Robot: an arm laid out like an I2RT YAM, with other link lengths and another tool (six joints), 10 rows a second.
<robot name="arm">
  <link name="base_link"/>
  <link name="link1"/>
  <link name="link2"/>
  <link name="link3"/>
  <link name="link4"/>
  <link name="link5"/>
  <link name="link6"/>
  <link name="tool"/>
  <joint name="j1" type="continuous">
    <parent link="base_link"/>
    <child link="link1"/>
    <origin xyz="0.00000 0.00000 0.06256" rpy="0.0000 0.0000 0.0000"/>
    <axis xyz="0 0 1"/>
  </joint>
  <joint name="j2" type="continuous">
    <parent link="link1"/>
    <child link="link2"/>
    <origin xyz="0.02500 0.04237 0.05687" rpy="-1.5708 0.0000 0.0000"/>
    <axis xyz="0 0 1"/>
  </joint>
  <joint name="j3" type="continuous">
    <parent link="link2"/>
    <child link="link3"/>
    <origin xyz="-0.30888 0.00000 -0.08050" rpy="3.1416 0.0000 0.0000"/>
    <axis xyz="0 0 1"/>
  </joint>
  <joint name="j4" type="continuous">
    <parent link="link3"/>
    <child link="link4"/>
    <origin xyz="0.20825 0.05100 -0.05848" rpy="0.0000 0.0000 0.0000"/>
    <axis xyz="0 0 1"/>
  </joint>
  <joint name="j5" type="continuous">
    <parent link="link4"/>
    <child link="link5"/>
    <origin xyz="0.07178 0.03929 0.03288" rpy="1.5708 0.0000 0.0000"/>
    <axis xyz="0 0 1"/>
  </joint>
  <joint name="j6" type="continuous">
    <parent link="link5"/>
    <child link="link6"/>
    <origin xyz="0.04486 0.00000 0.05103" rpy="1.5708 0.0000 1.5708"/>
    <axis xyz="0 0 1"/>
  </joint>
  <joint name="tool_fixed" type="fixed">
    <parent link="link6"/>
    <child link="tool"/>
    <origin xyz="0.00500 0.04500 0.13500" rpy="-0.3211 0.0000 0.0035"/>
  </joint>
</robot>
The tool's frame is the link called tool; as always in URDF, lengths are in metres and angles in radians. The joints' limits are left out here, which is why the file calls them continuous.
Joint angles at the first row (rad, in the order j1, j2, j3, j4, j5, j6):
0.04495, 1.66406, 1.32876, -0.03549, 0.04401, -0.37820
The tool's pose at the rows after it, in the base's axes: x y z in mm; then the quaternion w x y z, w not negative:
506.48 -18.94 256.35 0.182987 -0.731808 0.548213 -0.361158
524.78 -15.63 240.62 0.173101 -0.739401 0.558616 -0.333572
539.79 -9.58 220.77 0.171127 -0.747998 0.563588 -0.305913
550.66 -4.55 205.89 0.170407 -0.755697 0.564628 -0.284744
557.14 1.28 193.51 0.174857 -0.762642 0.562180 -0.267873
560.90 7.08 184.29 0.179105 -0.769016 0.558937 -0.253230
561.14 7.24 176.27 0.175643 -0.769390 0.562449 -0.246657
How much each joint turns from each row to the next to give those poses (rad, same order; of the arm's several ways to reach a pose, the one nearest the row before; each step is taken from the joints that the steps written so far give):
0.00326, 0.11021, 0.15417, -0.11666, 0.01638, 0.03194
0.00057, 0.09362, 0.11236, -0.07949, -0.00667, 0.02294
0.00008, 0.08090, 0.07431, -0.04343, -0.02454, 0.02130
-0.00067, 0.06154, 0.06066, -0.03581, -0.02450, 0.01108
-0.00026, 0.03889, 0.02624, -0.00978, -0.02966, 0.00767
0.00104, 0.02759, 0.01956, -0.01067, -0.02662, 0.00542
0.00011, 0.01282, -0.00338, 0.00129, 0.00097, 0.00623

